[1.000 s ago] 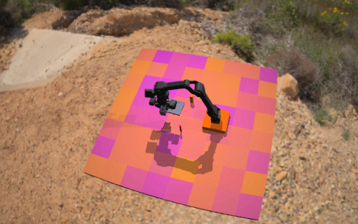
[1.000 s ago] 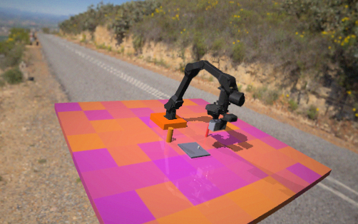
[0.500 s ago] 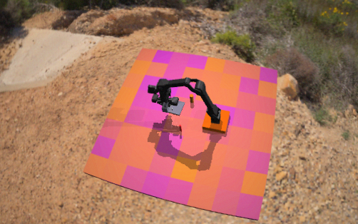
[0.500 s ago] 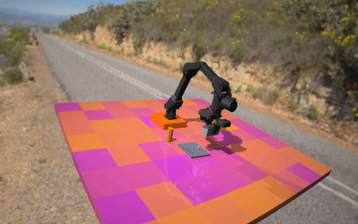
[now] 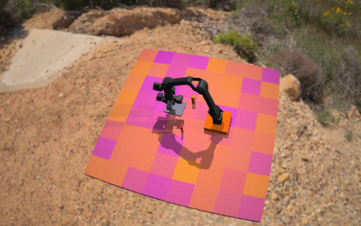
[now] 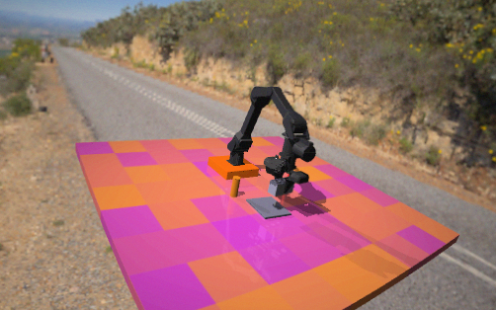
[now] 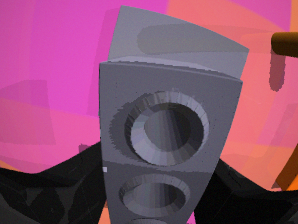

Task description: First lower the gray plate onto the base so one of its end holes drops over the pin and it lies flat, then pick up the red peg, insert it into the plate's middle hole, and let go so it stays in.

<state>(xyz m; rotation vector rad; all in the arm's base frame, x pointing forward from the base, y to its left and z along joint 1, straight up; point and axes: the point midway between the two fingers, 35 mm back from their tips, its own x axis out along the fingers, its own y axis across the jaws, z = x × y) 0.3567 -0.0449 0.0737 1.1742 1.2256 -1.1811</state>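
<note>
The gray base is 70 mm below my gripper tip, 10 mm to the right of it and 10 mm behind it. From my gripper tip the other things lie so: orange post (140 mm behind, 100 mm to the right, 40 mm below); then red peg (160 mm to the left, 120 mm behind, 40 mm below); then gray plate (30 mm above).
</note>
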